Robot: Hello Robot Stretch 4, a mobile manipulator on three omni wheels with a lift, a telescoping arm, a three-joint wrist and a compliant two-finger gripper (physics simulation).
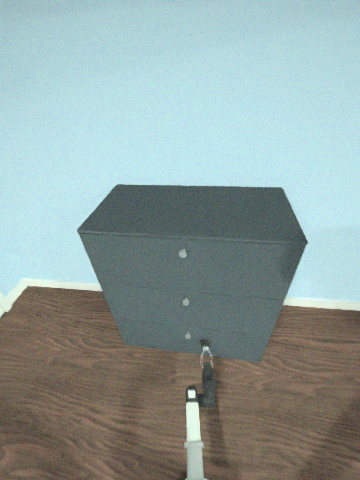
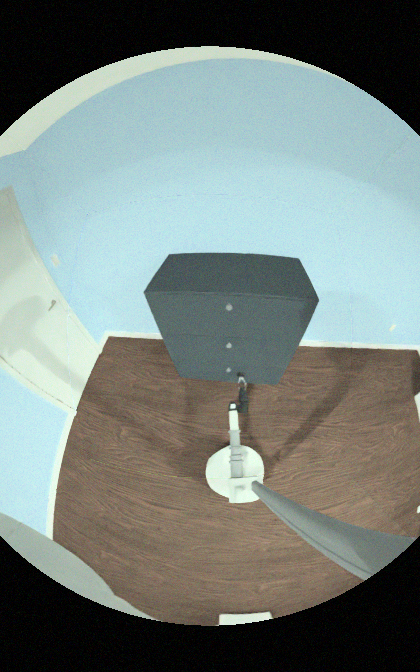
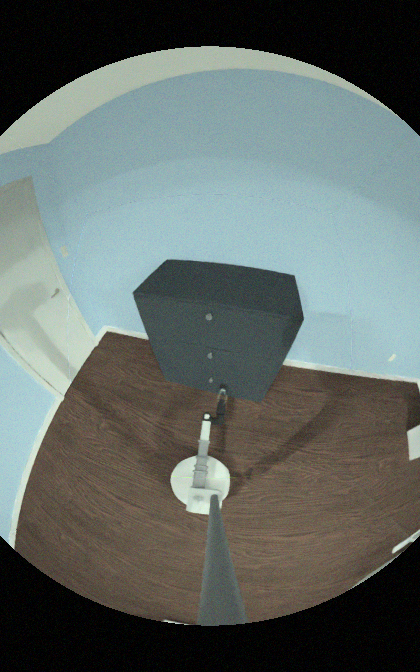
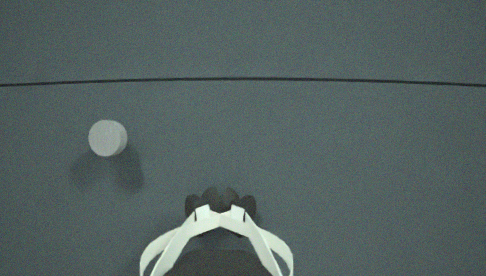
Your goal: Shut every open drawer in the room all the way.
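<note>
A dark grey dresser with three stacked drawers stands against the blue wall. The top drawer, the middle drawer and the bottom drawer look flush with the dresser front, with thin dark seams between them. Each has a round light knob; the bottom one is left of my gripper. My gripper is shut and empty, its dark fingertips together at the bottom drawer's front, right of the knob.
A white door is at the left of the room. White baseboard runs along the wall on both sides of the dresser. My white round base stands on the brown wood floor in front of the dresser.
</note>
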